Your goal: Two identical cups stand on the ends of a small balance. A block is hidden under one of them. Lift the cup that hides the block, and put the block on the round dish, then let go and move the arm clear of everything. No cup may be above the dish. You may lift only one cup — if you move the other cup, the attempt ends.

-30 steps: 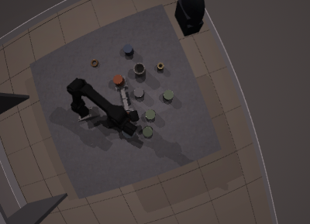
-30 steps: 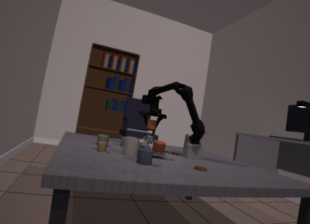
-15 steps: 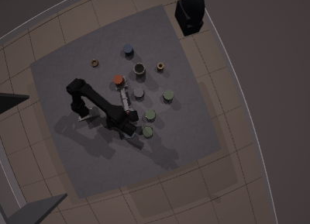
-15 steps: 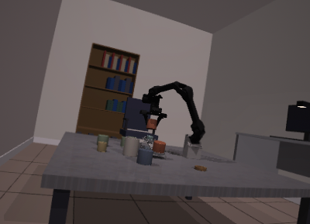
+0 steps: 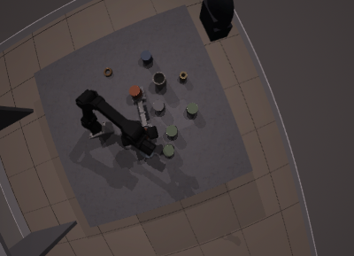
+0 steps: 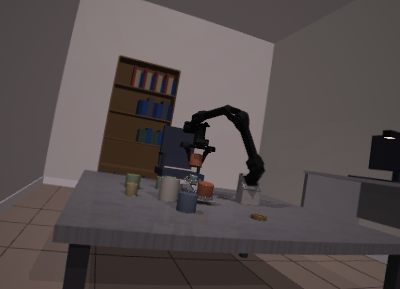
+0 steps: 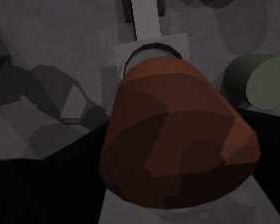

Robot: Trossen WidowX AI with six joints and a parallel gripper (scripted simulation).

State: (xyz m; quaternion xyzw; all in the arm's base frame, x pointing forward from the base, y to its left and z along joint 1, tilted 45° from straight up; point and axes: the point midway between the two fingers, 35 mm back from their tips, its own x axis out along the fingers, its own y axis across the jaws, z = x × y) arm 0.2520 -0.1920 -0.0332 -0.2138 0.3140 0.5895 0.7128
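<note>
Now: the teal block 8 cm below my gripper tip and 1 cm to the left of it. Round my gripper tip: balance (13 cm to the left, 13 cm below, 3 cm ahead); then grey-blue round dish (17 cm below, 10 cm to the right, 7 cm behind); then orange cup (2 cm to the right, 1 cm above).
</note>
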